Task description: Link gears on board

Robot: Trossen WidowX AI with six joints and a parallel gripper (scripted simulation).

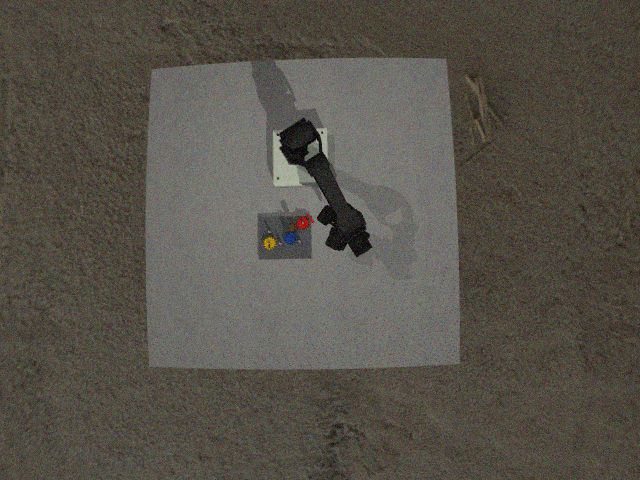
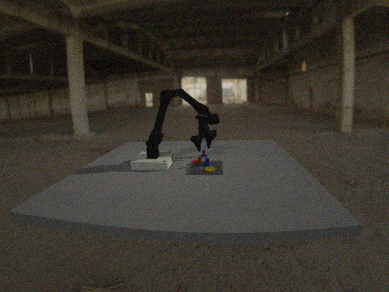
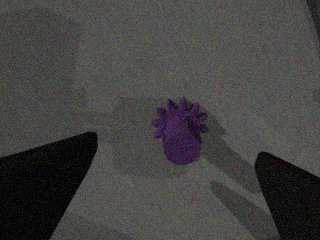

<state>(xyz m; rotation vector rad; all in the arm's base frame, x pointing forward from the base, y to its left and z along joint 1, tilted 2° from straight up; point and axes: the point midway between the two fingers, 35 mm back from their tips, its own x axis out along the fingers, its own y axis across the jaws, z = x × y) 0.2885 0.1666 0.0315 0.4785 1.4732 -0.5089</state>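
Right now the purple gear is 3 cm below my gripper tip. From my gripper tip the other things lie so: red gear: 15 cm to the right, 3 cm below, 3 cm behind; brown gear: 19 cm to the right, 2 cm below, 1 cm behind; red arrow: 12 cm to the right, 5 cm behind, 3 cm below.
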